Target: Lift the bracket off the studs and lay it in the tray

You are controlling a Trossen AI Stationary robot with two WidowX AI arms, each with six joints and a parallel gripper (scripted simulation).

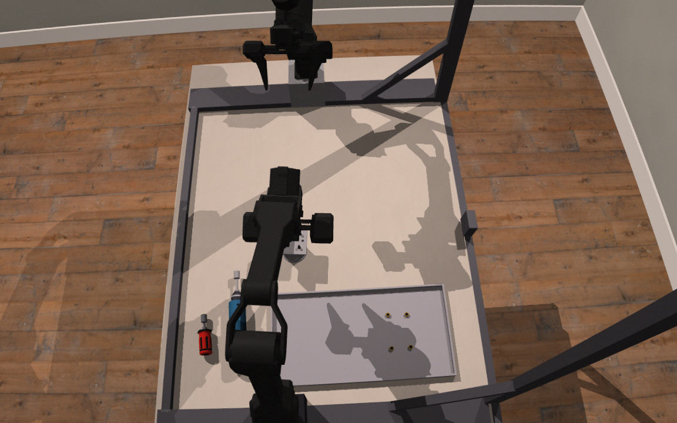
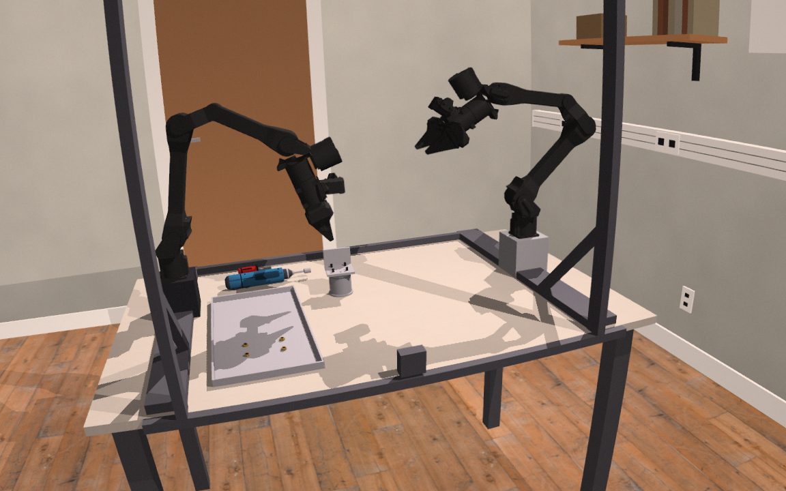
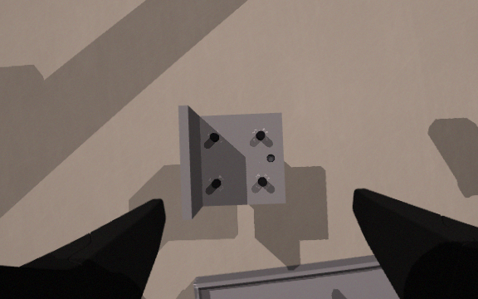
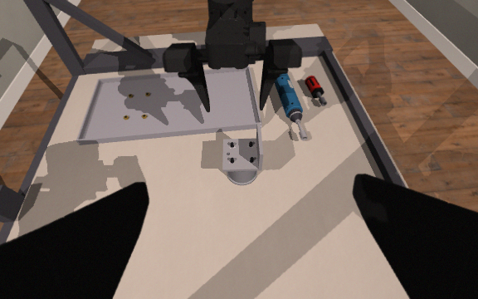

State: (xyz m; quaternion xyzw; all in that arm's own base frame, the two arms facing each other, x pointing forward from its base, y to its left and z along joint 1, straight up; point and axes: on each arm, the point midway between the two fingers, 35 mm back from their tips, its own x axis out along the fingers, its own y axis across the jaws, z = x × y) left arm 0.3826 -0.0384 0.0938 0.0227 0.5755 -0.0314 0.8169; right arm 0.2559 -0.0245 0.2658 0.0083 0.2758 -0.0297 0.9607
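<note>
My left hand is 12 cm above the grey l-shaped bracket, 3 cm to the left of it and 1 cm short of it. Round my left hand: small red screwdriver: 21 cm ahead, 20 cm to the left, 18 cm below; then grey cylindrical joint module: 16 cm below, 3 cm to the right, 1 cm ahead; then grey tray: 19 cm below, 18 cm to the left, 16 cm behind.
</note>
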